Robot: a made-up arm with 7 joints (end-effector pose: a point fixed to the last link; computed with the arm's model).
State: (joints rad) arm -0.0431 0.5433 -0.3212 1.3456 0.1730 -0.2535 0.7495
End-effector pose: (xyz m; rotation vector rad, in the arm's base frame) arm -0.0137 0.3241 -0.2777 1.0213 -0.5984 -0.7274
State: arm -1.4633 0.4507 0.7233 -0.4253 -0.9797 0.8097 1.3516
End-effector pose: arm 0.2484 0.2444 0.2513 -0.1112 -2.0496 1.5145
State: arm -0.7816 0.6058 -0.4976 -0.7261 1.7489 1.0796 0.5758
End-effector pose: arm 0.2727 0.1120 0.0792 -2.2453 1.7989 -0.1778
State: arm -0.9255 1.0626 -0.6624 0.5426 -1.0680 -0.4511 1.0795
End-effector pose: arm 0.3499 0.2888 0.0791 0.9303 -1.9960 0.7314
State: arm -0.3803 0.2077 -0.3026 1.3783 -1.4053 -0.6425 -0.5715
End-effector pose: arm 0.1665 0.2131 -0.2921 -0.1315 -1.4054 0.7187
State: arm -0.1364 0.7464 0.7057 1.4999 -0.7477 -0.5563 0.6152
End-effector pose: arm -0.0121 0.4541 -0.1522 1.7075 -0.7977 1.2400
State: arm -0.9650 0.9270 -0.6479 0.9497 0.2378 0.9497 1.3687
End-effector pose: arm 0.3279 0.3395 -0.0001 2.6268 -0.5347 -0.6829
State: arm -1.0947 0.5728 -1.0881 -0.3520 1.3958 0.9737 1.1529
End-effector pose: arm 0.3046 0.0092 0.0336 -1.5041 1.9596 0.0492
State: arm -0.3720 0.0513 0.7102 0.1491 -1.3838 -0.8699 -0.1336
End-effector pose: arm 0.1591 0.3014 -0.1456 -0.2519 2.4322 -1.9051
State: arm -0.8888 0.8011 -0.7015 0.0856 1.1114 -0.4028 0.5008
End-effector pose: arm 0.3443 0.1383 -0.0301 -0.7036 2.0351 1.9012
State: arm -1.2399 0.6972 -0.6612 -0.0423 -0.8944 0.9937 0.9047
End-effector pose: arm 0.3598 0.0801 0.1175 0.5597 -1.5460 -0.4359
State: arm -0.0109 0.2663 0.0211 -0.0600 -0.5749 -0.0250 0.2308
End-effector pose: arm 0.1581 0.1960 -0.1690 0.0329 -1.6114 0.4333
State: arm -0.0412 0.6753 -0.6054 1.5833 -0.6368 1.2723 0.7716
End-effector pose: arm -0.0735 0.3720 -0.1929 1.1769 1.3424 -0.3175
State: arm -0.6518 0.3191 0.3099 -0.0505 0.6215 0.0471 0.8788
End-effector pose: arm 0.3182 0.2162 -0.0196 1.6698 -2.2011 0.2863
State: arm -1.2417 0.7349 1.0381 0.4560 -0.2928 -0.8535 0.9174
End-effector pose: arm 0.2343 0.3920 0.1724 -0.6779 1.6800 -1.7043
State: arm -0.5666 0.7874 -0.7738 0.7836 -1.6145 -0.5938 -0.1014
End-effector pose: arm 0.2964 0.2834 -0.1199 -0.0499 -1.6883 0.4710
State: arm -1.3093 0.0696 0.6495 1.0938 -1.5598 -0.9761 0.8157
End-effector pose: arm 0.4288 0.1603 -0.0490 0.0598 -0.5413 2.6640
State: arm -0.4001 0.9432 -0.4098 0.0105 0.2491 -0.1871 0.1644
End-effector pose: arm 0.2554 0.2268 -0.0717 0.4607 -1.8394 -1.3411
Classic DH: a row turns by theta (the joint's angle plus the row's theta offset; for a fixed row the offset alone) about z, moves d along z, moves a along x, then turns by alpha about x. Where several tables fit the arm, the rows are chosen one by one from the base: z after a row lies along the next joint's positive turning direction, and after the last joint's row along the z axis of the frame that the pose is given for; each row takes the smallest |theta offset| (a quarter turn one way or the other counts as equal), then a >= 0, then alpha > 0; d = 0 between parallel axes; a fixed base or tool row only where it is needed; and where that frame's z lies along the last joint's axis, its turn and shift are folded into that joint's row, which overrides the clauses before.
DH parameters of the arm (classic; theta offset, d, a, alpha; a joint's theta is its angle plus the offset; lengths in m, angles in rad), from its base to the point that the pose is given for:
base (fixed): -0.071 0.1173 -0.0187 -1.3004
joint 1: -1.3111 0.0582 -0.0355 -1.5708
joint 2: 1.2915 0.0092 -0.039 1.5708
joint 3: 1.5708 -0.2577 0.0331 -1.5708
joint 4: 1.5708 0.0369 0.0308 1.5708
joint 5: 0 0.1513 -0.0179 -1.5708
joint 6: -1.5708 -0.0263 0.0226 1.5708
joint 7: -1.5706 -0.005 0.0075 1.8209
tool (fixed): 1.5709 -0.0235 0 0

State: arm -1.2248 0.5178 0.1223 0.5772 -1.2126 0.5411 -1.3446
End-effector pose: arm 0.3833 0.1980 0.1411 -2.0932 -1.6897 -0.5238
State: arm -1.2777 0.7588 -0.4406 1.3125 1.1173 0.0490 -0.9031
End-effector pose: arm 0.3741 0.3127 0.0019 0.5369 -0.1166 -1.3849
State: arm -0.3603 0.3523 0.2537 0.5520 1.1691 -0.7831 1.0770
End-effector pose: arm 0.2183 0.2387 -0.2057 1.2141 -2.3527 -0.7397
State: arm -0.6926 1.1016 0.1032 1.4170 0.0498 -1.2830 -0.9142
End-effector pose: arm 0.2085 0.4168 -0.0037 0.2034 -1.4233 -1.4169
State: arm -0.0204 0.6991 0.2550 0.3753 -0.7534 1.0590 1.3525
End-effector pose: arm 0.1034 0.3754 -0.1364 1.4360 -0.0450 0.3064
